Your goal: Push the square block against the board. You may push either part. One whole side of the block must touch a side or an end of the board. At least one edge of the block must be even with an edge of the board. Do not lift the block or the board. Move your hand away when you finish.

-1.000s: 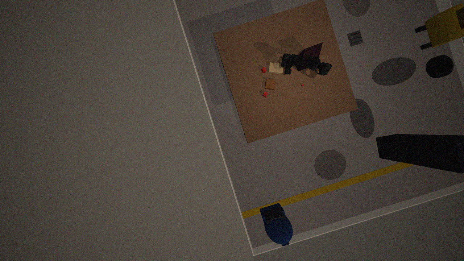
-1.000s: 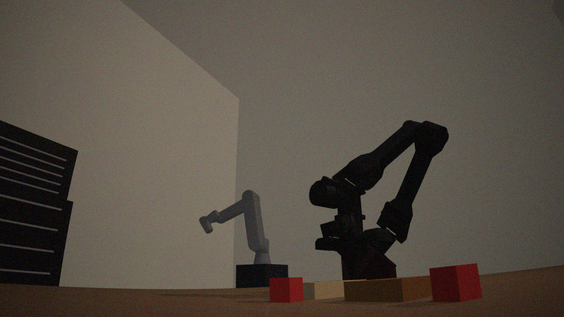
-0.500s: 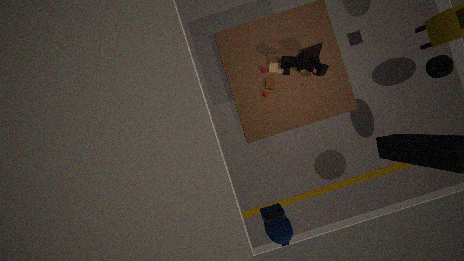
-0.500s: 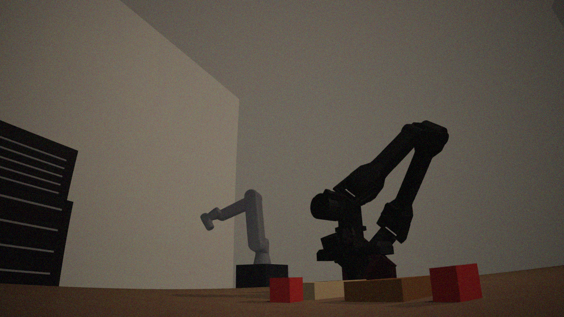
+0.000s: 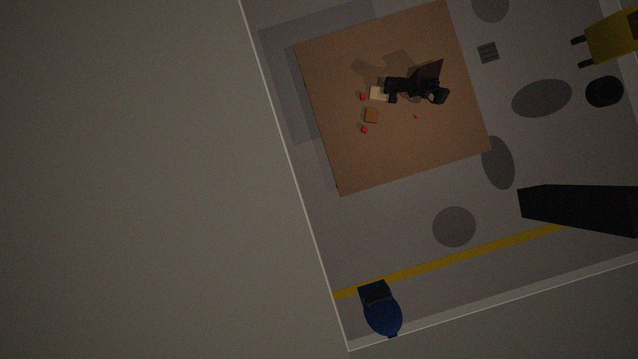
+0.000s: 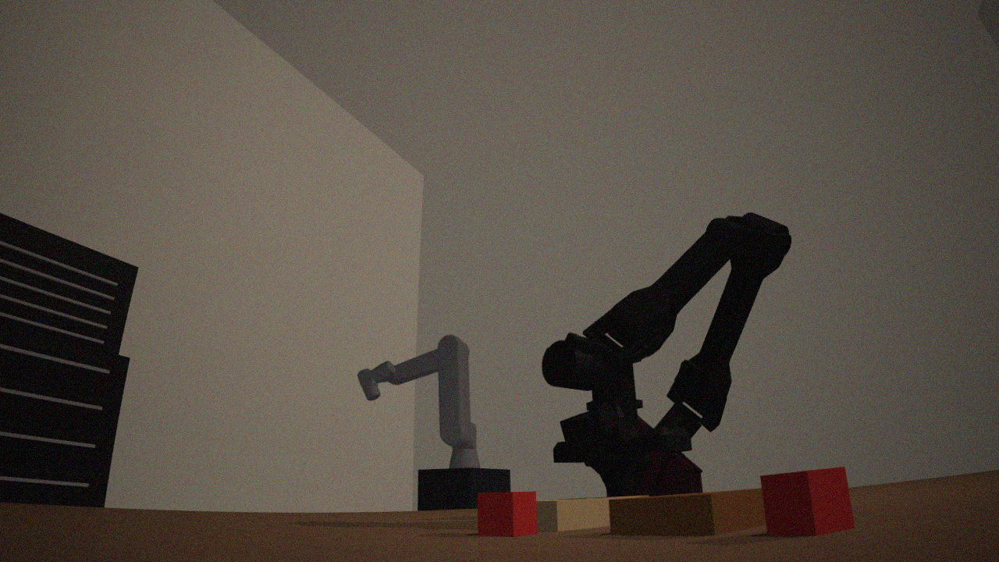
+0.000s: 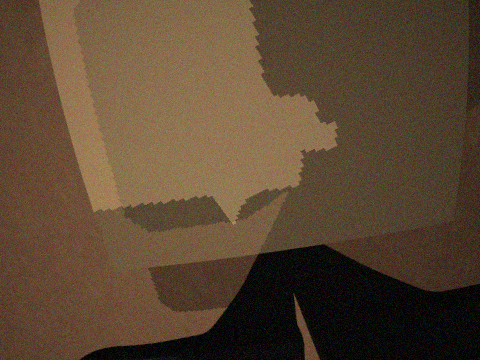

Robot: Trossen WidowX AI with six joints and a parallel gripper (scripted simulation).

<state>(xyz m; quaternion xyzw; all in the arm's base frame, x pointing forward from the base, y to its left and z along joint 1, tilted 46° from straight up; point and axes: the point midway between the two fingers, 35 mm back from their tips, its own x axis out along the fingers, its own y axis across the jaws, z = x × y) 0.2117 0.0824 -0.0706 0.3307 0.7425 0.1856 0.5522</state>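
My gripper tip is 80 mm short of the cream board, 30 mm to the left of it and 10 mm below it. From my gripper tip the other things lie so: orange-brown square block (180 mm ahead, 140 mm to the left, 10 mm above).
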